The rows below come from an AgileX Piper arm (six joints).
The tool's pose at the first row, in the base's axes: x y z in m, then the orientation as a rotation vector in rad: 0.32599, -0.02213, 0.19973, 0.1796, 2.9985, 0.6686
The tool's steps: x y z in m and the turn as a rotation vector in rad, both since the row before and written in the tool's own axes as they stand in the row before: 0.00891, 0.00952, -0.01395, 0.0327, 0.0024, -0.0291; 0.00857, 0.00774, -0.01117, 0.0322, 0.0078, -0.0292; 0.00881, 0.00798, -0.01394, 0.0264, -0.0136, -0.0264; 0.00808, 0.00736, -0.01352, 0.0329, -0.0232, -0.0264; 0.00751, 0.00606, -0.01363, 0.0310, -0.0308, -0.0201; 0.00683, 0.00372, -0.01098, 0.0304, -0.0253, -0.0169; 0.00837, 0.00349, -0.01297, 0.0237, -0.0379, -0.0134; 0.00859, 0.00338, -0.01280, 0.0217, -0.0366, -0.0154; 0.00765, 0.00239, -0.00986, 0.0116, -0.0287, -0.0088; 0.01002, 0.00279, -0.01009, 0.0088, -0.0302, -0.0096; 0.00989, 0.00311, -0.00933, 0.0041, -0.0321, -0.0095; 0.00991, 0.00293, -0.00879, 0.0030, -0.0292, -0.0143; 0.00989, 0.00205, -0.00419, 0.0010, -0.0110, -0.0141; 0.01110, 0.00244, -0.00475, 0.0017, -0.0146, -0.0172
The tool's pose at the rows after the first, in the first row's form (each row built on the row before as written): 0.31688, -0.01828, 0.21607, 0.1367, 3.0095, 0.6178; 0.30801, -0.01469, 0.22897, 0.0921, 3.0241, 0.5688; 0.29859, -0.01168, 0.24439, 0.0570, 3.0153, 0.5240; 0.28955, -0.00888, 0.25898, 0.0251, 2.9978, 0.4681; 0.28061, -0.00699, 0.27296, 0.0047, 2.9721, 0.4153; 0.27226, -0.00625, 0.28348, -0.0119, 2.9511, 0.3652; 0.26177, -0.00591, 0.29532, -0.0215, 2.9162, 0.3249; 0.25064, -0.00535, 0.30650, -0.0343, 2.8815, 0.2881; 0.24075, -0.00495, 0.31446, -0.0404, 2.8537, 0.2680; 0.22826, -0.00411, 0.32176, -0.0479, 2.8238, 0.2519; 0.21588, -0.00277, 0.32804, -0.0559, 2.7915, 0.2426; 0.20346, -0.00151, 0.33336, -0.0710, 2.7614, 0.2338; 0.19260, -0.00040, 0.33393, -0.0886, 2.7491, 0.2284; 0.18036, 0.00085, 0.33446, -0.1097, 2.7329, 0.2212
